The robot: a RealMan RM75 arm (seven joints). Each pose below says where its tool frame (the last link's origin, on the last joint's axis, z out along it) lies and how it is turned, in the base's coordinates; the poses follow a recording.
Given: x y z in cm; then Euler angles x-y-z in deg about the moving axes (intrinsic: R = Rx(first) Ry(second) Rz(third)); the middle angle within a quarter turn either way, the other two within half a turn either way.
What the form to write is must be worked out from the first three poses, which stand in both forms.
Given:
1: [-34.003 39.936 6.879 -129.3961 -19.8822 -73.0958]
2: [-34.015 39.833 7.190 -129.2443 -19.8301 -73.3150]
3: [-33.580 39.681 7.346 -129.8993 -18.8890 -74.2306]
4: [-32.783 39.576 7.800 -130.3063 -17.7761 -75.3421]
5: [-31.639 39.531 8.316 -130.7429 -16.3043 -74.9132]
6: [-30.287 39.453 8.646 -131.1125 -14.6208 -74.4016]
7: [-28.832 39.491 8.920 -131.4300 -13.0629 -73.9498]
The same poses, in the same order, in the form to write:
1: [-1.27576 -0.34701 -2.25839 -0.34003 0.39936 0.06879]
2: [-1.27959 -0.34610 -2.25574 -0.34015 0.39833 0.07190]
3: [-1.29557 -0.32968 -2.26717 -0.33580 0.39681 0.07346]
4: [-1.31497 -0.31025 -2.27427 -0.32783 0.39576 0.07800]
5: [-1.30748 -0.28456 -2.28189 -0.31639 0.39531 0.08316]
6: [-1.29855 -0.25518 -2.28834 -0.30287 0.39453 0.08646]
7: [-1.29067 -0.22799 -2.29389 -0.28832 0.39491 0.08920]
